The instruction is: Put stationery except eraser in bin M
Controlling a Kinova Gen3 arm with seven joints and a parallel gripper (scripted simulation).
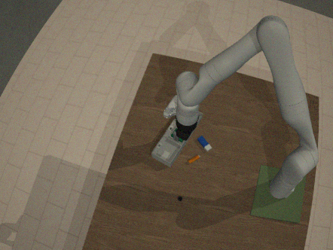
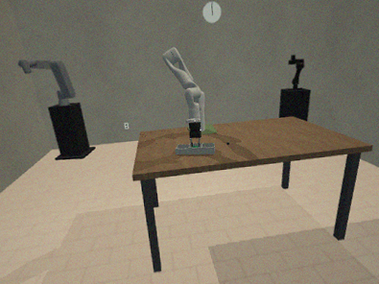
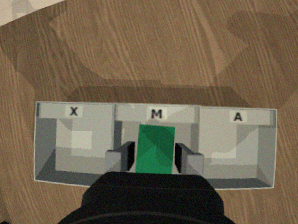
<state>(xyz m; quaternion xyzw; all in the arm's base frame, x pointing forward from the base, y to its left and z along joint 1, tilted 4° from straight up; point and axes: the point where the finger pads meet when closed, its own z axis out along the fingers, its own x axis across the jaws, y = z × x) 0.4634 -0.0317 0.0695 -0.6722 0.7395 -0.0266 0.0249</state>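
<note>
The green notepad is 20 mm below my hand. Also, from my hand: white eraser (110 mm behind, 40 mm below, 10 mm to the right); small white thing (30 mm below); bin (20 mm below, 10 mm ahead).
</note>
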